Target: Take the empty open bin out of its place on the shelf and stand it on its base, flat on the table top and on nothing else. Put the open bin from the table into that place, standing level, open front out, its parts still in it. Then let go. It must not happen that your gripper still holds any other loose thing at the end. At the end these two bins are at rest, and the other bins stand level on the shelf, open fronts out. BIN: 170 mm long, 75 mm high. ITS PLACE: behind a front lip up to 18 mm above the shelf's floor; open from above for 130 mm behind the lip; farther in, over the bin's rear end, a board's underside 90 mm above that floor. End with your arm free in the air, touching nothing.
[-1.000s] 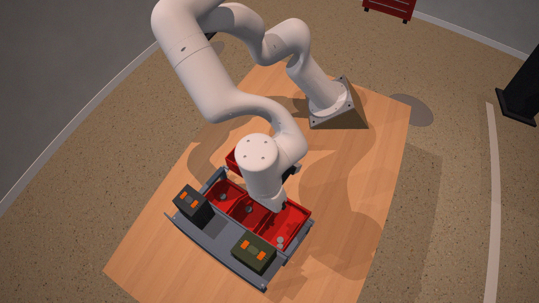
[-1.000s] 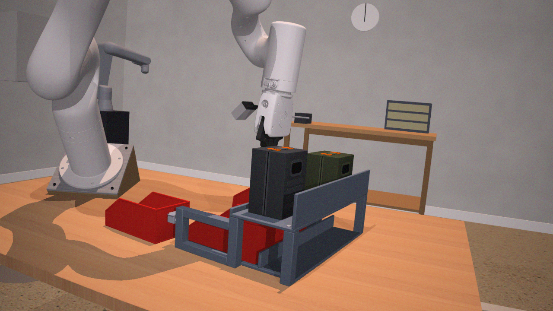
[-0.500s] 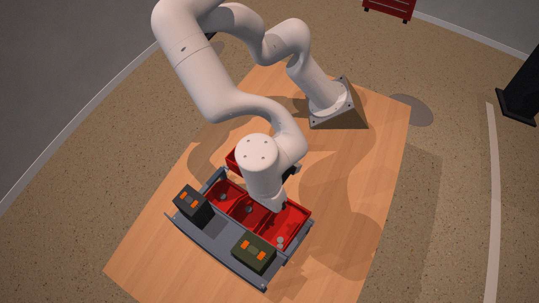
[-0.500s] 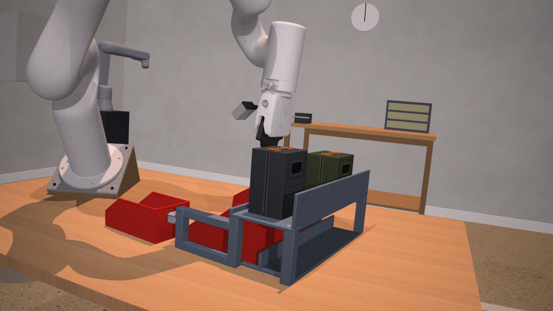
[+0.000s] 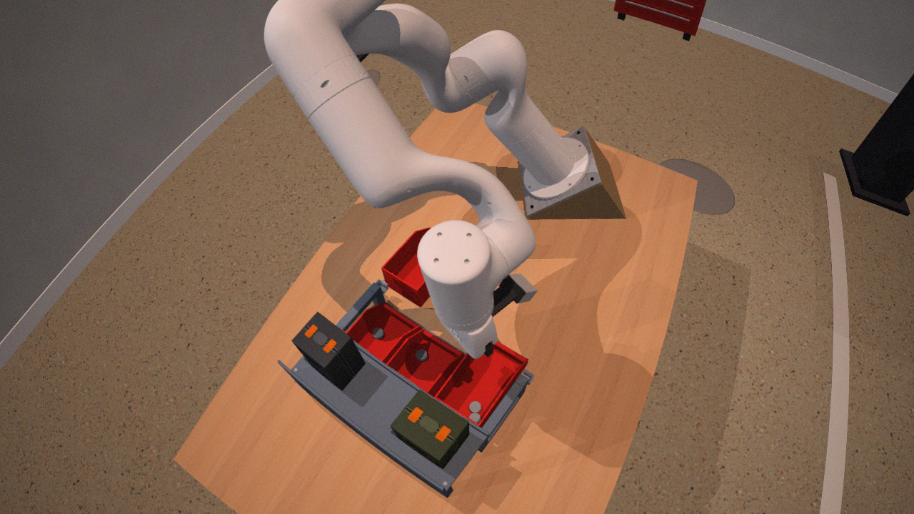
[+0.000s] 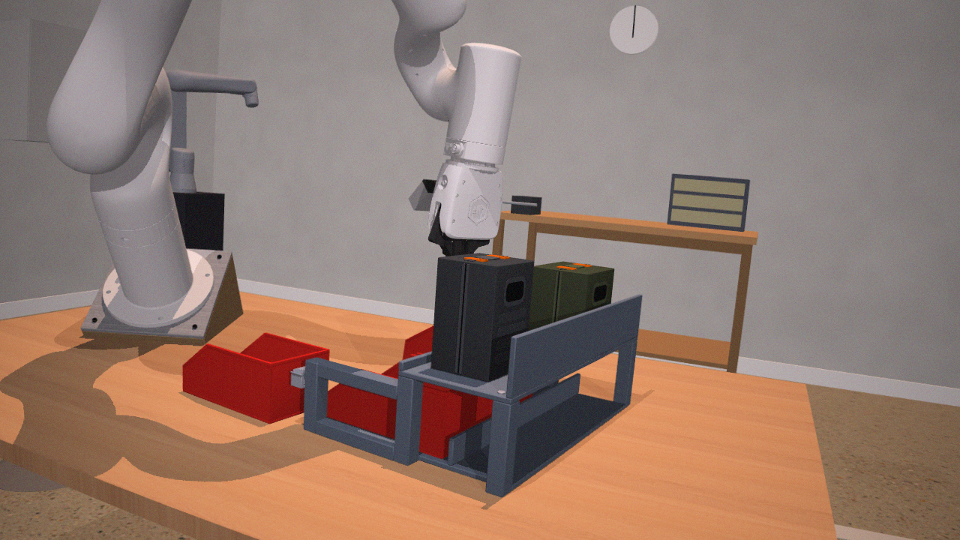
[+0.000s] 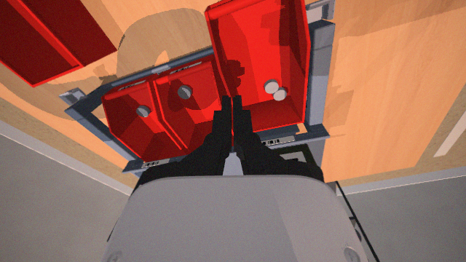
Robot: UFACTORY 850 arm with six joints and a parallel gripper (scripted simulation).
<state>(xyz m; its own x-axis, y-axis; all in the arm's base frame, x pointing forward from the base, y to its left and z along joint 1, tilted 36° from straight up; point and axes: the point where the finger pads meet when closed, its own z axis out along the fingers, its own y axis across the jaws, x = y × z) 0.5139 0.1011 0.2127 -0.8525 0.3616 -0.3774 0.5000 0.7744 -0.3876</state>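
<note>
My gripper is now 40 mm past the shelf front lip, 70 mm to the left of it and 160 mm above it. From my hand the other things lie so: grey back panel 210 mm ahead, 140 mm to the right, 40 mm below; then black case 110 mm ahead, 230 mm to the right, 10 mm below; then green case 170 mm ahead, 10 mm to the right, 20 mm below.
</note>
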